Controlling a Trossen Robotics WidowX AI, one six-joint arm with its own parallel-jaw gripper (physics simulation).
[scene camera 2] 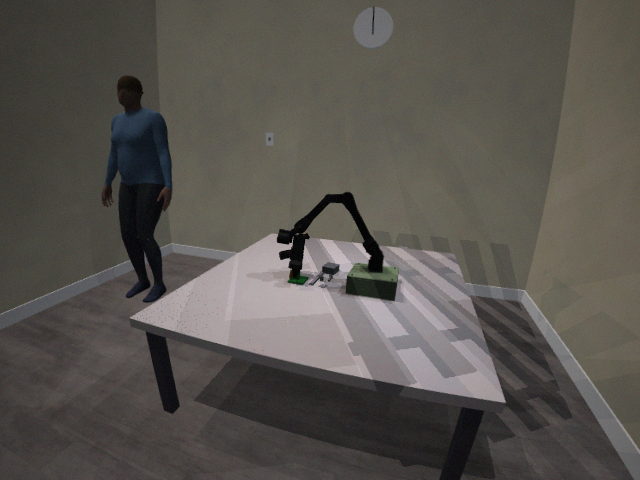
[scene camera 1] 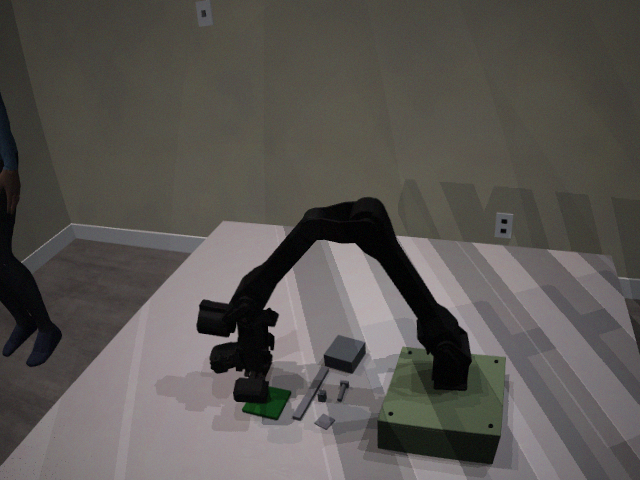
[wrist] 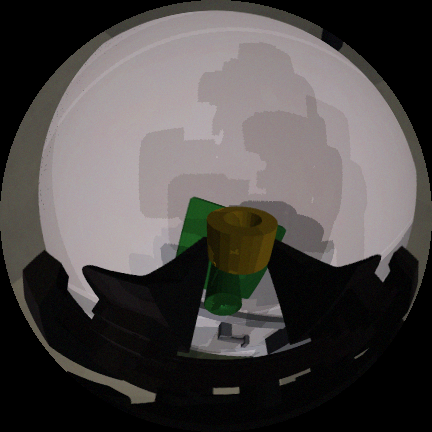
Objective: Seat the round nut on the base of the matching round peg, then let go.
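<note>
My gripper (scene camera 1: pixel 250 390) (scene camera 2: pixel 295 273) (wrist: pixel 236 242) is shut on the round nut, a brass-coloured ring (wrist: pixel 242 250) with its hole facing up. The green base plate (scene camera 1: pixel 276 409) (scene camera 2: pixel 299 280) (wrist: pixel 194 225) lies flat on the table, under and beside the fingers. The round green peg (wrist: pixel 223 298) stands on it; in the wrist view its top shows below the nut, towards the arm's base. The nut's hole shows no peg through it, and the nut overlaps part of the peg's shaft. The fingers hide the peg in scene camera 1. The nut's exact height above the plate is unclear.
A grey block (scene camera 1: pixel 344 353), a long grey bar (scene camera 1: pixel 311 393), a small dark cube (scene camera 1: pixel 322 395), a bolt (scene camera 1: pixel 342 390) and a flat grey square (scene camera 1: pixel 324 421) lie between the plate and the arm's green mounting box (scene camera 1: pixel 439 439). A person (scene camera 2: pixel 139 149) stands beyond the table's left side.
</note>
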